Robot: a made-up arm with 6 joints. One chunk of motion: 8 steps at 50 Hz.
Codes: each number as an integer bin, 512 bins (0 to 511) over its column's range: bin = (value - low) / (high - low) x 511, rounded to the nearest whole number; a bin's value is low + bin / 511 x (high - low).
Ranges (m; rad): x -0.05..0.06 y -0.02..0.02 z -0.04..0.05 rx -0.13..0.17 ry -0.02..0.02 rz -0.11..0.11
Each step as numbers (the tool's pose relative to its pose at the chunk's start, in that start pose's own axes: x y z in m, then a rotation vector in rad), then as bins.
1 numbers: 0.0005 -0.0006 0.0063 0.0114 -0.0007 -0.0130
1 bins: 235 248 263 241 247 225
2 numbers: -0.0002 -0.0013 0.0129 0.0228 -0.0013 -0.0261
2 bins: 231 239 300 260 239 195
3 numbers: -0.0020 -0.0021 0.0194 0.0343 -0.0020 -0.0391
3 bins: 223 229 337 280 230 165
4 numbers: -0.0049 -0.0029 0.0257 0.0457 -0.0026 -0.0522
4 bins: 210 218 373 299 222 134
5 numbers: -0.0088 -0.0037 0.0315 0.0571 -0.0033 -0.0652
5 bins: 191 208 406 319 213 104
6 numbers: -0.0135 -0.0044 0.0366 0.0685 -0.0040 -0.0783
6 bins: 170 199 435 338 204 74
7 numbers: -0.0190 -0.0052 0.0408 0.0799 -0.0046 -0.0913
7 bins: 144 189 459 358 197 43
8 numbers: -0.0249 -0.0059 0.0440 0.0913 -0.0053 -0.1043
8 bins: 117 180 477 377 188 13
